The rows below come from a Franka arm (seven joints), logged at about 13 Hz.
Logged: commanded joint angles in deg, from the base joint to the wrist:
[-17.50 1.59 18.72 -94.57 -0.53 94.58 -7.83]
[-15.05 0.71 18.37 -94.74 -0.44 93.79 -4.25]
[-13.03 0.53 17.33 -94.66 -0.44 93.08 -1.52]
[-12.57 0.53 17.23 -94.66 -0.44 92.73 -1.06]
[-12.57 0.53 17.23 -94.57 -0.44 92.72 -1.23]
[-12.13 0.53 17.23 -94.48 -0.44 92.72 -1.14]
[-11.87 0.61 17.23 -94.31 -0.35 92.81 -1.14]
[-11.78 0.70 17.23 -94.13 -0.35 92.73 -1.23]
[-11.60 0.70 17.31 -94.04 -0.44 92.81 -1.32]
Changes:
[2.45 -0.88 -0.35 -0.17 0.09 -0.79 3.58]
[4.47 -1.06 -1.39 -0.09 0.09 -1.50 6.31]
[4.93 -1.06 -1.49 -0.09 0.09 -1.85 6.77]
[4.93 -1.06 -1.49 0.00 0.09 -1.86 6.60]
[5.37 -1.06 -1.49 0.09 0.09 -1.86 6.69]
[5.63 -0.98 -1.49 0.26 0.18 -1.77 6.69]
[5.72 -0.89 -1.49 0.44 0.18 -1.85 6.60]
[5.90 -0.89 -1.41 0.53 0.09 -1.77 6.51]

